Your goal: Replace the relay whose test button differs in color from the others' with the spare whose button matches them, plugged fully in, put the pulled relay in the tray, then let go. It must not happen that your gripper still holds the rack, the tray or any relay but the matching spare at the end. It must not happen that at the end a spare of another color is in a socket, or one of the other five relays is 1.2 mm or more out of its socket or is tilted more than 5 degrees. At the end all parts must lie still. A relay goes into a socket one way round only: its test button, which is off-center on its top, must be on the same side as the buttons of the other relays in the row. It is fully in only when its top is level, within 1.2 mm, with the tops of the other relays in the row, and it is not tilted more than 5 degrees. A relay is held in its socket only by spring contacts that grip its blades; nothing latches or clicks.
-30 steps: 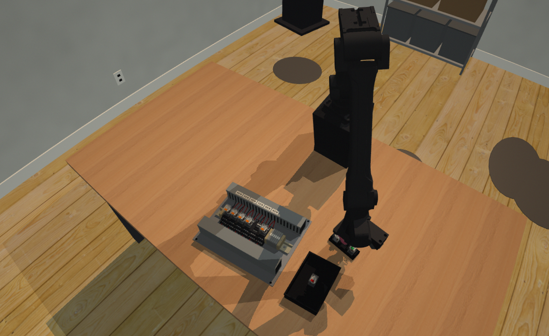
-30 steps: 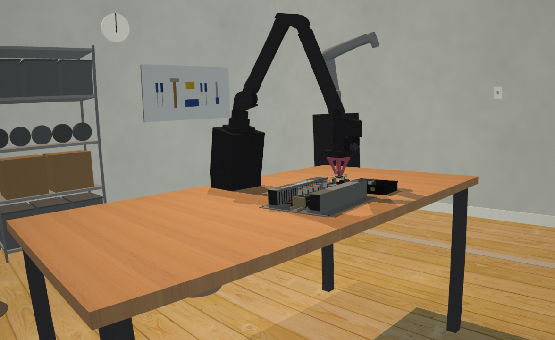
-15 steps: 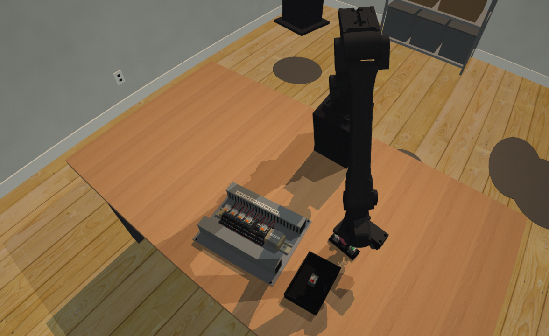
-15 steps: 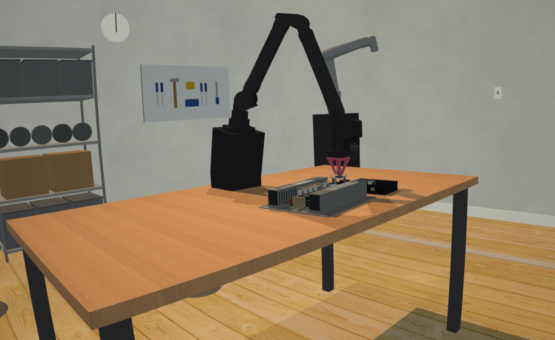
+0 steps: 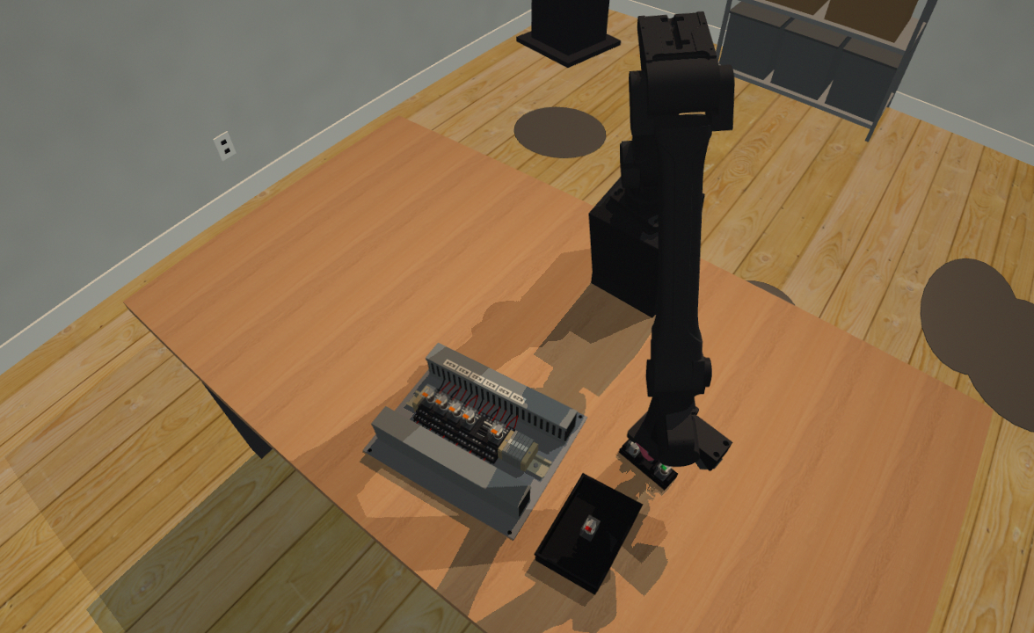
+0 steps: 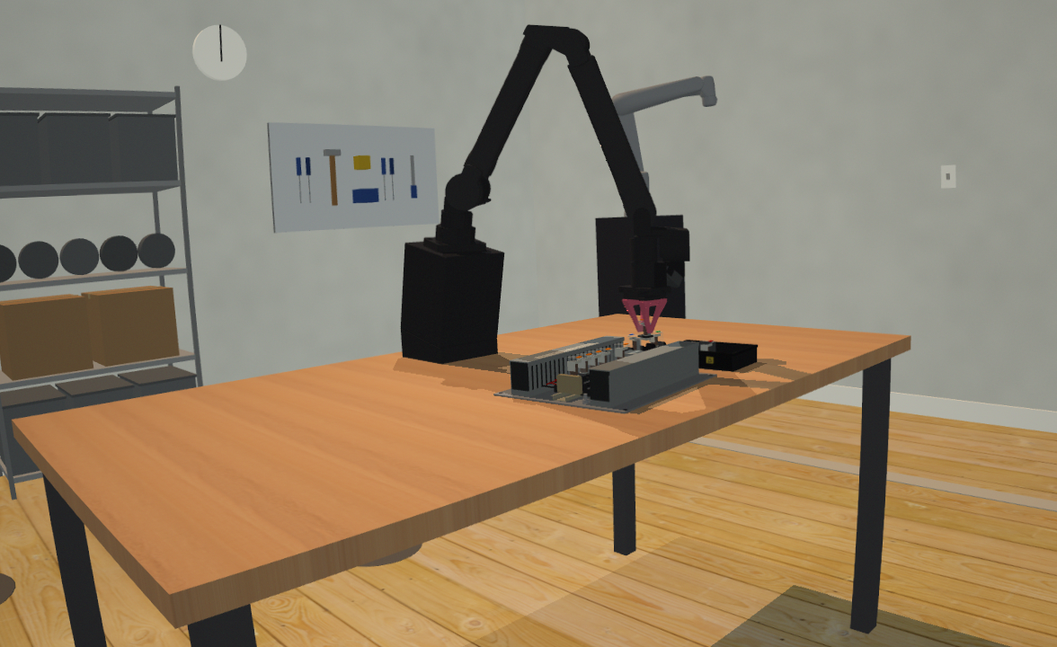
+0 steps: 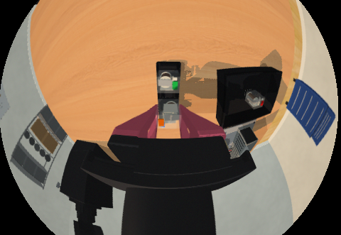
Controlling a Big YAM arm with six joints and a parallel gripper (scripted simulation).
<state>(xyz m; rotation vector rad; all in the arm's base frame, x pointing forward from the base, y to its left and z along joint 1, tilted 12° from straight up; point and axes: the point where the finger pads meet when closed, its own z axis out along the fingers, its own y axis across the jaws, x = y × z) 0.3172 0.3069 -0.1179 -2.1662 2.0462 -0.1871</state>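
My hand is 30 mm to the left of the blue-button relay and 30 mm above it. The rest, counted from my hand: black tray (170 mm ahead, 20 mm to the left, 40 mm below); green-button relay (30 mm to the left, 30 mm below); black spare holder (50 mm below).
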